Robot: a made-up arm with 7 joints. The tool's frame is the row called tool. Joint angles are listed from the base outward.
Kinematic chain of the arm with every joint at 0, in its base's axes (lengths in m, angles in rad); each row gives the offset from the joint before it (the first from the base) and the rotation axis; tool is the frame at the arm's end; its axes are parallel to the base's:
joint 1: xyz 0.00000 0.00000 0.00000 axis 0 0.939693 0.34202
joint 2: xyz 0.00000 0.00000 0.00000 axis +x
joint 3: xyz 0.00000 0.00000 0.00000 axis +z
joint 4: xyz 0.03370 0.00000 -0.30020 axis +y
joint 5: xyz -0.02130 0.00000 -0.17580 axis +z
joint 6: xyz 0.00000 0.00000 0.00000 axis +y
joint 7: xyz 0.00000 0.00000 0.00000 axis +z
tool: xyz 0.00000 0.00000 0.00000
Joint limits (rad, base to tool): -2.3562..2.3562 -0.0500..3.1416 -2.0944..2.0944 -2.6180..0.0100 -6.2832..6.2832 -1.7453..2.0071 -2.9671..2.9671
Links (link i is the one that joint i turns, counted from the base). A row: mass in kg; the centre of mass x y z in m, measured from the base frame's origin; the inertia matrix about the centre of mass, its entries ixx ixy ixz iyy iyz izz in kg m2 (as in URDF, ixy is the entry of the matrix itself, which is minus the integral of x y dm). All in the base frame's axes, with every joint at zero. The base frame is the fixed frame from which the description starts. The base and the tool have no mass.
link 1: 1.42; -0.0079 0.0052 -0.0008; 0.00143 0 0 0.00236 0.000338 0.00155
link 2: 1.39; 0.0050 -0.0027 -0.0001; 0.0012 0 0 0.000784 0 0.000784
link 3: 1.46; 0.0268 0.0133 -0.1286; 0.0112 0 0.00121 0.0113 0 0.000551
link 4: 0.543; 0.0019 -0.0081 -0.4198; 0.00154 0 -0.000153 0.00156 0 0.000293
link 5: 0.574; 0.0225 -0.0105 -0.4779; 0.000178 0 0 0.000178 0 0.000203
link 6: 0.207; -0.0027 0.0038 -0.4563; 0.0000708 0 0 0.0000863 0 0.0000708
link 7: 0.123; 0.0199 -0.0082 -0.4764; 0.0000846 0 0 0.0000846 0 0.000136
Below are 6 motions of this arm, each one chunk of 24 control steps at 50 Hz.
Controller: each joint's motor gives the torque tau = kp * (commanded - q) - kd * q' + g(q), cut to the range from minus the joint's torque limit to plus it. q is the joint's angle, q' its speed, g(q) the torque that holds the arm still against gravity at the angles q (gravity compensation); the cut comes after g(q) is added. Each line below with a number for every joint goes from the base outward.
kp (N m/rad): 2.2 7.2 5 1 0.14 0.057 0.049
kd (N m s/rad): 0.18 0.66 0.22 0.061 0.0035 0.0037 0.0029
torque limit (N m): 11 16 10 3.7 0.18 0.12 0.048
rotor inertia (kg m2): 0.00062 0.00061 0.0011 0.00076 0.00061 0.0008 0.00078
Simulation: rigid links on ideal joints. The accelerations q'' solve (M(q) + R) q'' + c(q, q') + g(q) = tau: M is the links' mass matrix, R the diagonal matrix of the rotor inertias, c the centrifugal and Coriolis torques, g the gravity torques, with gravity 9.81 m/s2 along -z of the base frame. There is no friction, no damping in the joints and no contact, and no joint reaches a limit. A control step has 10 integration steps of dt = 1/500 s. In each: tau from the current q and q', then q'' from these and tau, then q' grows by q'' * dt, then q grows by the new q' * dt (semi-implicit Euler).
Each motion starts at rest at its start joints. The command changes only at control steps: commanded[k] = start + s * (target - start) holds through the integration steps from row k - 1 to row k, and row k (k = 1, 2, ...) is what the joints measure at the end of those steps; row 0 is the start. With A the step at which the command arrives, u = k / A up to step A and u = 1 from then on. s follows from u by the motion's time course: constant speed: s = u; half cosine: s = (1 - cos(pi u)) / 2; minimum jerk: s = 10 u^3 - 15 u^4 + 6 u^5; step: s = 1 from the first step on.
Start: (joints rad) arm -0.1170 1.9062 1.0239 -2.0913 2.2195 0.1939 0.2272
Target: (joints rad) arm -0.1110 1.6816 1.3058 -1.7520 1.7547 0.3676 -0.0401
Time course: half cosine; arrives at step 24
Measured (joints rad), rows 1 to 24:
1: -0.1168 1.9062 1.0241 -2.0913 2.2194 0.1939 0.2272
2: -0.1162 1.9061 1.0248 -2.0913 2.2191 0.1939 0.2272
3: -0.1148 1.9059 1.0266 -2.0912 2.2180 0.1939 0.2271
4: -0.1124 1.9054 1.0298 -2.0910 2.2157 0.1939 0.2269
5: -0.1091 1.9046 1.0345 -2.0906 2.2115 0.1939 0.2265
6: -0.1049 1.9032 1.0408 -2.0899 2.2046 0.1939 0.2259
7: -0.1000 1.9012 1.0489 -2.0889 2.1944 0.1941 0.2247
8: -0.0946 1.8984 1.0586 -2.0873 2.1802 0.1945 0.2230
9: -0.0890 1.8947 1.0700 -2.0851 2.1616 0.1950 0.2205
10: -0.0834 1.8900 1.0828 -2.0821 2.1381 0.1958 0.2169
11: -0.0780 1.8843 1.0969 -2.0781 2.1096 0.1970 0.2121
12: -0.0732 1.8775 1.1122 -2.0731 2.0761 0.1985 0.2058
13: -0.0692 1.8696 1.1285 -2.0669 2.0379 0.2005 0.1978
14: -0.0662 1.8608 1.1455 -2.0593 1.9956 0.2031 0.1879
15: -0.0643 1.8509 1.1630 -2.0502 1.9498 0.2062 0.1759
16: -0.0637 1.8403 1.1809 -2.0395 1.9017 0.2100 0.1616
17: -0.0646 1.8288 1.1989 -2.0272 1.8523 0.2146 0.1449
18: -0.0670 1.8169 1.2167 -2.0132 1.8029 0.2200 0.1259
19: -0.0708 1.8045 1.2342 -1.9974 1.7551 0.2265 0.1046
20: -0.0762 1.7919 1.2512 -1.9799 1.7102 0.2340 0.0812
21: -0.0830 1.7793 1.2673 -1.9606 1.6698 0.2428 0.0558
22: -0.0911 1.7668 1.2824 -1.9397 1.6353 0.2529 0.0289
23: -0.1004 1.7548 1.2964 -1.9172 1.6081 0.2645 0.0009
24: -0.1107 1.7433 1.3088 -1.8933 1.5891 0.2777 -0.0277

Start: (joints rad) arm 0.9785 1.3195 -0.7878 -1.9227 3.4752 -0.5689 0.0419
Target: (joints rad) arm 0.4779 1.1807 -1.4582 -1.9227 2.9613 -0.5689 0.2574
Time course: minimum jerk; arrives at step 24
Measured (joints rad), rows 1 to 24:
1: 0.9785 1.3195 -0.7879 -1.9227 3.4752 -0.5689 0.0419
2: 0.9782 1.3196 -0.7884 -1.9227 3.4751 -0.5689 0.0420
3: 0.9773 1.3200 -0.7902 -1.9226 3.4746 -0.5687 0.0421
4: 0.9752 1.3208 -0.7944 -1.9223 3.4734 -0.5684 0.0426
5: 0.9712 1.3222 -0.8024 -1.9218 3.4707 -0.5678 0.0436
6: 0.9648 1.3243 -0.8152 -1.9209 3.4660 -0.5668 0.0452
7: 0.9552 1.3269 -0.8337 -1.9193 3.4582 -0.5652 0.0478
8: 0.9422 1.3299 -0.8584 -1.9170 3.4466 -0.5631 0.0517
9: 0.9256 1.3329 -0.8895 -1.9137 3.4303 -0.5603 0.0569
10: 0.9052 1.3355 -0.9268 -1.9094 3.4089 -0.5569 0.0638
11: 0.8813 1.3372 -0.9697 -1.9040 3.3819 -0.5531 0.0724
12: 0.8543 1.3375 -1.0173 -1.8973 3.3492 -0.5489 0.0829
13: 0.8249 1.3362 -1.0684 -1.8895 3.3109 -0.5445 0.0951
14: 0.7938 1.3328 -1.1215 -1.8806 3.2677 -0.5401 0.1092
15: 0.7620 1.3272 -1.1753 -1.8708 3.2203 -0.5360 0.1248
16: 0.7305 1.3194 -1.2280 -1.8602 3.1698 -0.5322 0.1417
17: 0.7002 1.3095 -1.2782 -1.8491 3.1175 -0.5290 0.1597
18: 0.6720 1.2978 -1.3245 -1.8379 3.0650 -0.5264 0.1782
19: 0.6467 1.2845 -1.3656 -1.8269 3.0137 -0.5244 0.1969
20: 0.6247 1.2701 -1.4006 -1.8164 2.9652 -0.5232 0.2152
21: 0.6062 1.2549 -1.4289 -1.8069 2.9212 -0.5228 0.2326
22: 0.5915 1.2395 -1.4503 -1.7988 2.8831 -0.5231 0.2488
23: 0.5801 1.2242 -1.4651 -1.7925 2.8521 -0.5243 0.2632
24: 0.5716 1.2093 -1.4741 -1.7881 2.8293 -0.5263 0.2757

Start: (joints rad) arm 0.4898 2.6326 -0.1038 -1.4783 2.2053 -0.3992 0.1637
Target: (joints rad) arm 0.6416 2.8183 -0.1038 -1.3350 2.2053 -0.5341 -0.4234
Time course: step
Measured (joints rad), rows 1 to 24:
1: 0.4920 2.6395 -0.1141 -1.4764 2.2093 -0.4027 0.1579
2: 0.4981 2.6532 -0.1323 -1.4703 2.2160 -0.4100 0.1416
3: 0.5076 2.6686 -0.1491 -1.4600 2.2214 -0.4191 0.1152
4: 0.5197 2.6834 -0.1607 -1.4456 2.2237 -0.4290 0.0795
5: 0.5337 2.6967 -0.1664 -1.4277 2.2226 -0.4393 0.0358
6: 0.5491 2.7087 -0.1667 -1.4070 2.2185 -0.4499 -0.0146
7: 0.5651 2.7196 -0.1629 -1.3844 2.2123 -0.4610 -0.0704
8: 0.5815 2.7300 -0.1564 -1.3608 2.2050 -0.4725 -0.1301
9: 0.5978 2.7401 -0.1485 -1.3369 2.1974 -0.4845 -0.1924
10: 0.6136 2.7502 -0.1399 -1.3138 2.1905 -0.4971 -0.2557
11: 0.6285 2.7604 -0.1315 -1.2920 2.1847 -0.5102 -0.3188
12: 0.6421 2.7706 -0.1236 -1.2724 2.1805 -0.5236 -0.3806
13: 0.6543 2.7807 -0.1164 -1.2555 2.1781 -0.5371 -0.4398
14: 0.6648 2.7906 -0.1098 -1.2417 2.1776 -0.5507 -0.4955
15: 0.6736 2.8001 -0.1039 -1.2315 2.1789 -0.5640 -0.5467
16: 0.6805 2.8092 -0.0987 -1.2248 2.1818 -0.5769 -0.5927
17: 0.6856 2.8177 -0.0939 -1.2218 2.1861 -0.5891 -0.6328
18: 0.6889 2.8255 -0.0897 -1.2223 2.1915 -0.6004 -0.6665
19: 0.6907 2.8328 -0.0858 -1.2262 2.1977 -0.6107 -0.6936
20: 0.6910 2.8393 -0.0824 -1.2330 2.2043 -0.6197 -0.7136
21: 0.6901 2.8451 -0.0793 -1.2423 2.2110 -0.6272 -0.7266
22: 0.6880 2.8502 -0.0766 -1.2538 2.2175 -0.6332 -0.7327
23: 0.6851 2.8547 -0.0742 -1.2670 2.2235 -0.6374 -0.7320
24: 0.6814 2.8584 -0.0722 -1.2814 2.2287 -0.6399 -0.7249

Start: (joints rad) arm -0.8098 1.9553 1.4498 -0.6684 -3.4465 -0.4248 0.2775
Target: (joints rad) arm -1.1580 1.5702 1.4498 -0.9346 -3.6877 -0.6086 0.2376
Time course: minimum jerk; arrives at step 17
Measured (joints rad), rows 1 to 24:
1: -0.8098 1.9553 1.4498 -0.6684 -3.4465 -0.4248 0.2775
2: -0.8101 1.9551 1.4495 -0.6689 -3.4466 -0.4250 0.2775
3: -0.8112 1.9545 1.4488 -0.6705 -3.4470 -0.4255 0.2775
4: -0.8135 1.9529 1.4473 -0.6747 -3.4480 -0.4270 0.2774
5: -0.8177 1.9498 1.4450 -0.6830 -3.4504 -0.4299 0.2773
6: -0.8245 1.9444 1.4418 -0.6971 -3.4548 -0.4349 0.2770
7: -0.8344 1.9362 1.4380 -0.7182 -3.4624 -0.4426 0.2766
8: -0.8478 1.9249 1.4338 -0.7469 -3.4739 -0.4534 0.2760
9: -0.8650 1.9103 1.4296 -0.7831 -3.4902 -0.4676 0.2750
10: -0.8860 1.8926 1.4259 -0.8258 -3.5119 -0.4852 0.2736
11: -0.9106 1.8722 1.4230 -0.8736 -3.5391 -0.5057 0.2716
12: -0.9381 1.8496 1.4216 -0.9245 -3.5717 -0.5286 0.2691
13: -0.9677 1.8255 1.4220 -0.9764 -3.6089 -0.5530 0.2658
14: -0.9984 1.8006 1.4245 -1.0273 -3.6495 -0.5779 0.2617
15: -1.0289 1.7756 1.4293 -1.0753 -3.6920 -0.6024 0.2568
16: -1.0583 1.7512 1.4364 -1.1189 -3.7345 -0.6254 0.2511
17: -1.0856 1.7279 1.4454 -1.1568 -3.7749 -0.6459 0.2447
18: -1.1105 1.7062 1.4558 -1.1881 -3.8113 -0.6635 0.2377
19: -1.1327 1.6863 1.4669 -1.2125 -3.8420 -0.6777 0.2302
20: -1.1522 1.6684 1.4781 -1.2297 -3.8657 -0.6883 0.2223
21: -1.1690 1.6525 1.4888 -1.2398 -3.8813 -0.6952 0.2142
22: -1.1831 1.6386 1.4986 -1.2430 -3.8882 -0.6987 0.2060
23: -1.1944 1.6266 1.5070 -1.2395 -3.8863 -0.6989 0.1980
24: -1.2031 1.6166 1.5136 -1.2296 -3.8758 -0.6962 0.1903

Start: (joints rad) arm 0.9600 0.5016 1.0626 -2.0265 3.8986 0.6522 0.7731
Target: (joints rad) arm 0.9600 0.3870 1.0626 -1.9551 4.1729 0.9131 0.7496
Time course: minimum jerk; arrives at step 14
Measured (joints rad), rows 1 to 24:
1: 0.9600 0.5016 1.0626 -2.0265 3.8986 0.6522 0.7731
2: 0.9600 0.5015 1.0627 -2.0265 3.8989 0.6523 0.7731
3: 0.9598 0.5014 1.0630 -2.0265 3.8998 0.6526 0.7730
4: 0.9595 0.5009 1.0637 -2.0266 3.9021 0.6535 0.7727
5: 0.9588 0.4999 1.0650 -2.0266 3.9069 0.6554 0.7721
6: 0.9578 0.4984 1.0669 -2.0268 3.9152 0.6587 0.7711
7: 0.9565 0.4960 1.0696 -2.0269 3.9279 0.6639 0.7695
8: 0.9548 0.4927 1.0729 -2.0271 3.9457 0.6716 0.7673
9: 0.9530 0.4885 1.0765 -2.0272 3.9689 0.6820 0.7644
10: 0.9513 0.4834 1.0801 -2.0273 3.9973 0.6953 0.7609
11: 0.9497 0.4775 1.0832 -2.0272 4.0301 0.7115 0.7569
12: 0.9486 0.4710 1.0855 -2.0268 4.0659 0.7304 0.7527
13: 0.9481 0.4640 1.0866 -2.0260 4.1033 0.7515 0.7485
14: 0.9482 0.4567 1.0863 -2.0248 4.1405 0.7744 0.7447
15: 0.9488 0.4492 1.0846 -2.0231 4.1757 0.7983 0.7416
16: 0.9500 0.4417 1.0818 -2.0208 4.2077 0.8228 0.7393
17: 0.9514 0.4341 1.0781 -2.0180 4.2353 0.8472 0.7379
18: 0.9529 0.4264 1.0739 -2.0145 4.2577 0.8711 0.7377
19: 0.9543 0.4189 1.0694 -2.0105 4.2745 0.8940 0.7384
20: 0.9556 0.4114 1.0650 -2.0058 4.2854 0.9155 0.7401
21: 0.9566 0.4041 1.0609 -2.0006 4.2905 0.9353 0.7427
22: 0.9574 0.3970 1.0572 -1.9948 4.2901 0.9531 0.7459
23: 0.9578 0.3902 1.0539 -1.9885 4.2847 0.9688 0.7496
24: 0.9579 0.3838 1.0512 -1.9816 4.2749 0.9820 0.7536

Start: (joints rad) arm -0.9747 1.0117 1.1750 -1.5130 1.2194 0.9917 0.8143
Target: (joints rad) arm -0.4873 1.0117 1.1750 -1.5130 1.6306 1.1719 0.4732
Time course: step
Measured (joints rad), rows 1 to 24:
1: -0.9658 1.0136 1.1678 -1.5148 1.2366 0.9919 0.8105
2: -0.9445 1.0179 1.1519 -1.5196 1.2791 0.9933 0.7999
3: -0.9152 1.0232 1.1324 -1.5274 1.3385 0.9967 0.7826
4: -0.8816 1.0283 1.1138 -1.5378 1.4071 1.0026 0.7593
5: -0.8464 1.0323 1.0988 -1.5501 1.4784 1.0113 0.7307
6: -0.8113 1.0348 1.0891 -1.5636 1.5473 1.0226 0.6981
7: -0.7772 1.0354 1.0850 -1.5774 1.6101 1.0362 0.6627
8: -0.7443 1.0344 1.0861 -1.5906 1.6641 1.0516 0.6254
9: -0.7129 1.0320 1.0917 -1.6024 1.7076 1.0681 0.5874
10: -0.6827 1.0286 1.1008 -1.6122 1.7396 1.0852 0.5495
11: -0.6535 1.0245 1.1122 -1.6195 1.7597 1.1024 0.5124
12: -0.6252 1.0202 1.1251 -1.6239 1.7682 1.1191 0.4768
13: -0.5976 1.0158 1.1386 -1.6251 1.7660 1.1349 0.4431
14: -0.5706 1.0117 1.1520 -1.6232 1.7544 1.1497 0.4119
15: -0.5443 1.0080 1.1647 -1.6181 1.7351 1.1632 0.3834
16: -0.5187 1.0048 1.1764 -1.6101 1.7100 1.1753 0.3580
17: -0.4941 1.0020 1.1868 -1.5995 1.6815 1.1861 0.3360
18: -0.4705 0.9997 1.1958 -1.5864 1.6516 1.1956 0.3176
19: -0.4481 0.9979 1.2032 -1.5714 1.6225 1.2040 0.3031
20: -0.4273 0.9966 1.2092 -1.5547 1.5961 1.2113 0.2924
21: -0.4081 0.9956 1.2137 -1.5366 1.5741 1.2177 0.2857
22: -0.3909 0.9949 1.2170 -1.5177 1.5575 1.2233 0.2829
23: -0.3757 0.9944 1.2192 -1.4982 1.5473 1.2283 0.2839
24: -0.3627 0.9941 1.2205 -1.4785 1.5439 1.2326 0.2885

